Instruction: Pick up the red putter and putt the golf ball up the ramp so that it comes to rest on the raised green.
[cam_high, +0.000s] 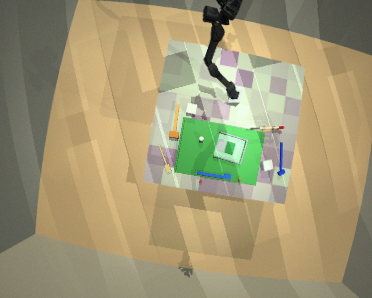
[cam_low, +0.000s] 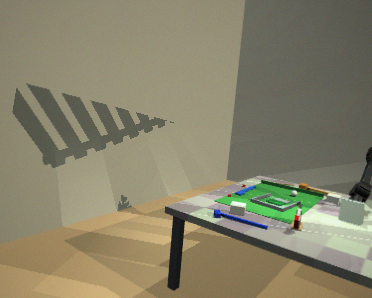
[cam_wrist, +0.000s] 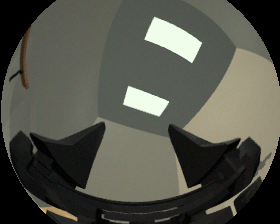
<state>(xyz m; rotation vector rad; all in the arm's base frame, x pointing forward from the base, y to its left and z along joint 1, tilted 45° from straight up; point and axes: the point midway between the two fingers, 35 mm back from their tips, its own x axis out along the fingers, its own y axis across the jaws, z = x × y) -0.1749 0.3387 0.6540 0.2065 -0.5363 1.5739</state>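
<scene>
The red putter is 770 mm below my gripper tip, 570 mm to the left of it and 330 mm ahead of it. From my gripper tip the other things lie so: white golf ball 800 mm below, 580 mm ahead, 50 mm to the left; blue putter 810 mm below, 790 mm to the left, 550 mm ahead.
</scene>
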